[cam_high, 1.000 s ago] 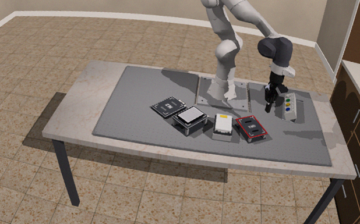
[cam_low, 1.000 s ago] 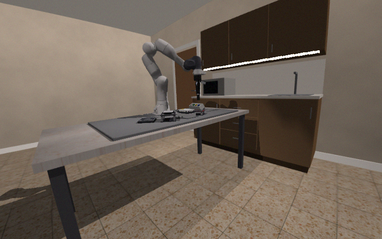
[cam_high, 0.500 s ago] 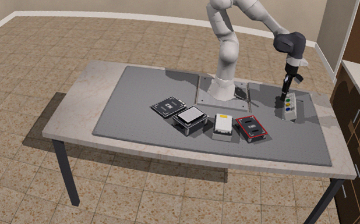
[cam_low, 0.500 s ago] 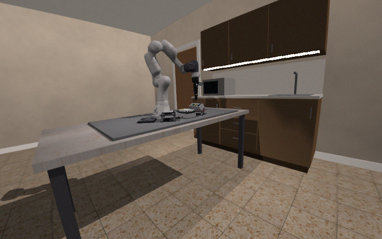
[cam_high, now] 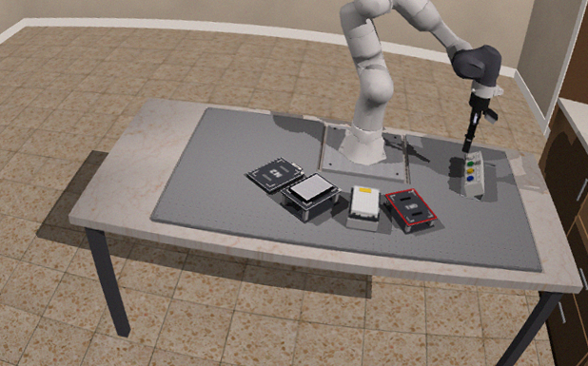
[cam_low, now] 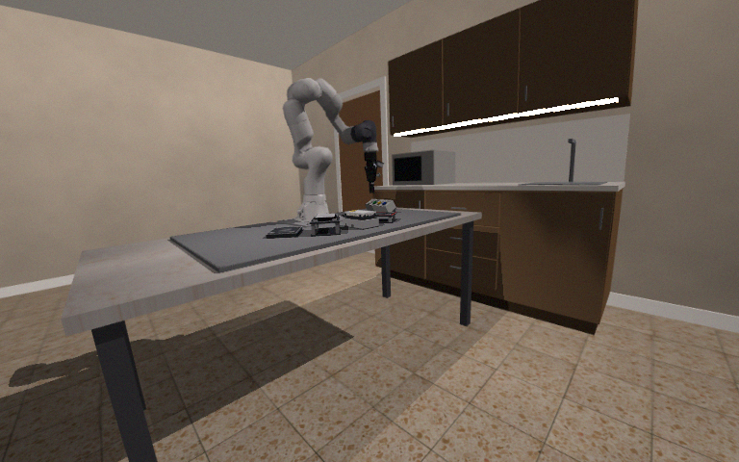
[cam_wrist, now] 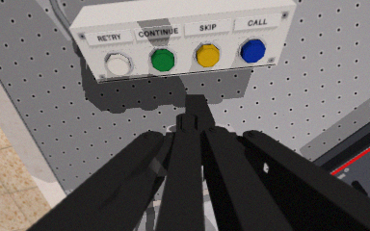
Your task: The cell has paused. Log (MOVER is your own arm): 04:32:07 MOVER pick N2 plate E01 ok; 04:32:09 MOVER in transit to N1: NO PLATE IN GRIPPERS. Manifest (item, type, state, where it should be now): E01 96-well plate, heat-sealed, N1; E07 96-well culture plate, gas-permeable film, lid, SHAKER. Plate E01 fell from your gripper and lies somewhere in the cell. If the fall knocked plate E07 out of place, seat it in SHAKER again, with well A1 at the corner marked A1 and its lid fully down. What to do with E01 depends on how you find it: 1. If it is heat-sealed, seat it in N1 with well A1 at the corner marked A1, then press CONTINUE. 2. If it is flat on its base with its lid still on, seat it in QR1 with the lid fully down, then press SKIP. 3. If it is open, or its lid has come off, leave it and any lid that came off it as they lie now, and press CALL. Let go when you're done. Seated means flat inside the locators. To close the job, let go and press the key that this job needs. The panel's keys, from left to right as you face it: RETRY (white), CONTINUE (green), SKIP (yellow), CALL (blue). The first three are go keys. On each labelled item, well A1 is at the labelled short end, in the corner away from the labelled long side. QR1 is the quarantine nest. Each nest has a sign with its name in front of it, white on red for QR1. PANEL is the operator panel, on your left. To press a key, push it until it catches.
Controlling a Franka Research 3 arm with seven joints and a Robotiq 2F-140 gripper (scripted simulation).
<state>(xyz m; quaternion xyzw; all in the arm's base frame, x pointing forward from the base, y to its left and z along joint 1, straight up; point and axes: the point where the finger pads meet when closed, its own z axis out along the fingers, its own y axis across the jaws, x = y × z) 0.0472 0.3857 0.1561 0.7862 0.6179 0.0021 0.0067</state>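
My hand is 2 cm past the green continue key, 4 cm to the right of it and 10 cm above it. Also, from my hand: yellow key: 3 cm ahead, 4 cm to the left, 10 cm below; blue CALL key: 8 cm ahead, 3 cm to the left, 10 cm below; white retry key: 7 cm behind, 5 cm to the left, 10 cm below.
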